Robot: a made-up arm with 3 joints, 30 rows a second.
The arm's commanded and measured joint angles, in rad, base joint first. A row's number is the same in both.
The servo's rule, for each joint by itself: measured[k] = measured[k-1] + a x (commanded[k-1-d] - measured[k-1]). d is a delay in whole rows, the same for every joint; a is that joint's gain. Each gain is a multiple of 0.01, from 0.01 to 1. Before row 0 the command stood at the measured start. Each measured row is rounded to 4 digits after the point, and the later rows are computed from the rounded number. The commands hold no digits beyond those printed.
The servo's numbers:
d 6
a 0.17 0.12 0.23
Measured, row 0:
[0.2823, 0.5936, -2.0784]
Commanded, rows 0 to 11:
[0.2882, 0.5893, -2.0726]
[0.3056, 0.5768, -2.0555]
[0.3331, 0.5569, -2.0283]
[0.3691, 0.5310, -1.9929]
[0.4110, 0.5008, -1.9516]
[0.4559, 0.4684, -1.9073]
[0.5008, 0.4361, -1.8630]
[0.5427, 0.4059, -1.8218]
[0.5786, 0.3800, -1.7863]
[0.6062, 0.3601, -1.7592]
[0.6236, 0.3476, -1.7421]
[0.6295, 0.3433, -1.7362]
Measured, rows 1 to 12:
[0.2823, 0.5936, -2.0784]
[0.2823, 0.5936, -2.0784]
[0.2823, 0.5936, -2.0784]
[0.2823, 0.5936, -2.0784]
[0.2823, 0.5936, -2.0784]
[0.2823, 0.5936, -2.0784]
[0.2833, 0.5931, -2.0771]
[0.2871, 0.5911, -2.0721]
[0.2949, 0.5870, -2.0620]
[0.3075, 0.5803, -2.0461]
[0.3251, 0.5708, -2.0244]
[0.3473, 0.5585, -1.9975]

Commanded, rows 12 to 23:
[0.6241, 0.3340, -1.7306]
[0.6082, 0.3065, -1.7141]
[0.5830, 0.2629, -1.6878]
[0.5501, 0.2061, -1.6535]
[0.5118, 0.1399, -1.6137]
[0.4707, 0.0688, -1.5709]
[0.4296, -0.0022, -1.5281]
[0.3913, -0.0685, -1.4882]
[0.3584, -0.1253, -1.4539]
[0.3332, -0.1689, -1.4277]
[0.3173, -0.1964, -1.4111]
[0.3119, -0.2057, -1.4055]
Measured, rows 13 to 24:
[0.3734, 0.5438, -1.9666]
[0.4022, 0.5273, -1.9333]
[0.4322, 0.5096, -1.8995]
[0.4618, 0.4917, -1.8672]
[0.4893, 0.4744, -1.8384]
[0.5131, 0.4587, -1.8149]
[0.5320, 0.4437, -1.7955]
[0.5450, 0.4272, -1.7768]
[0.5515, 0.4075, -1.7563]
[0.5513, 0.3833, -1.7327]
[0.5446, 0.3541, -1.7053]
[0.5320, 0.3199, -1.6744]

